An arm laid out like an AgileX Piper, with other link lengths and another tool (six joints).
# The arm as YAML. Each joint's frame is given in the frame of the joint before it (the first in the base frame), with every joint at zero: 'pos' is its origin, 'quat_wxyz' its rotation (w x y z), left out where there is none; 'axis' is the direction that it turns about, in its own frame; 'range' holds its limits. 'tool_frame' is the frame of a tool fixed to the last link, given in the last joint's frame.
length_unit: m
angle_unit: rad
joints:
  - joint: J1
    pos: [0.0, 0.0, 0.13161]
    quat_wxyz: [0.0, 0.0, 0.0, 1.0]
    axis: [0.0, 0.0, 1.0]
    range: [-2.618, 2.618]
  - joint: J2
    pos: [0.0, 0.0, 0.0]
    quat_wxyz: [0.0, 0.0, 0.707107, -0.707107]
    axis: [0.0, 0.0, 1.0]
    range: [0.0, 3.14]
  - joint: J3
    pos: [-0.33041, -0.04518, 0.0]
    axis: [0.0, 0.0, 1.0]
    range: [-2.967, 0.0]
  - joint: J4
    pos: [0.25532, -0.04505, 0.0]
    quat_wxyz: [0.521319, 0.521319, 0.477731, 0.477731]
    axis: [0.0, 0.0, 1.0]
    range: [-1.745, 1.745]
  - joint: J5
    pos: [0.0, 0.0, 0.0]
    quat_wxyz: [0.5, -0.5, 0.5, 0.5]
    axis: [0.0, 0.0, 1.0]
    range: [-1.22, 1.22]
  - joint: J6
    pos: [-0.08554, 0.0, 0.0]
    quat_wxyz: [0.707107, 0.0, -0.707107, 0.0]
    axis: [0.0, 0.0, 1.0]
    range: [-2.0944, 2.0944]
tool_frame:
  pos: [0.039, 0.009, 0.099]
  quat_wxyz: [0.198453, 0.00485, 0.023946, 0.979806]
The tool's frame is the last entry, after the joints.
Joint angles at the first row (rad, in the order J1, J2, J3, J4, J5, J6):
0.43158 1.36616 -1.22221 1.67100 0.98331 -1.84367
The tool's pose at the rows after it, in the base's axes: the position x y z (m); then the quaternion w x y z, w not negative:
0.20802, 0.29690, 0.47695, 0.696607, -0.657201, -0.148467, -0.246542
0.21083, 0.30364, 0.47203, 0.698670, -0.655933, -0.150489, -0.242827
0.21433, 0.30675, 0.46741, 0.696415, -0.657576, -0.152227, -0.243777
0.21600, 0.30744, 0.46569, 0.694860, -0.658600, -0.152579, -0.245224
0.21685, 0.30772, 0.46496, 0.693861, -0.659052, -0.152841, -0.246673
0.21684, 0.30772, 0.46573, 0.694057, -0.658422, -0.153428, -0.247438
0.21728, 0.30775, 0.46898, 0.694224, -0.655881, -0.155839, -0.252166
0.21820, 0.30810, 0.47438, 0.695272, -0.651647, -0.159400, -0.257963
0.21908, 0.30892, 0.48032, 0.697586, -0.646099, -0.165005, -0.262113
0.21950, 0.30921, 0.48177, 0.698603, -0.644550, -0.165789, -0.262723
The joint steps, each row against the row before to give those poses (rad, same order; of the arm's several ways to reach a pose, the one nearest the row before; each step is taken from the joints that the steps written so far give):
0.02610 0.03037 0.00000 0.02046 -0.00543 -0.02772
0.01652 0.02158 0.00000 0.01832 -0.00421 -0.02601
0.00440 0.01359 0.00000 0.00390 -0.00375 -0.01786
-0.00003 0.00417 0.00001 0.00000 -0.00235 -0.00631
0.00001 0.00154 -0.00004 -0.00002 -0.00217 -0.00387
0.00001 -0.00002 -0.00228 0.00003 -0.00001 -0.00005
-0.00001 0.00001 -0.01021 -0.00001 -0.00246 -0.00191
0.00000 0.00245 -0.01877 0.00000 -0.00156 0.00001
0.00001 0.00647 -0.02364 0.00066 0.00462 -0.00001
0.00000 0.00232 -0.00571 0.00171 0.00135 0.00000

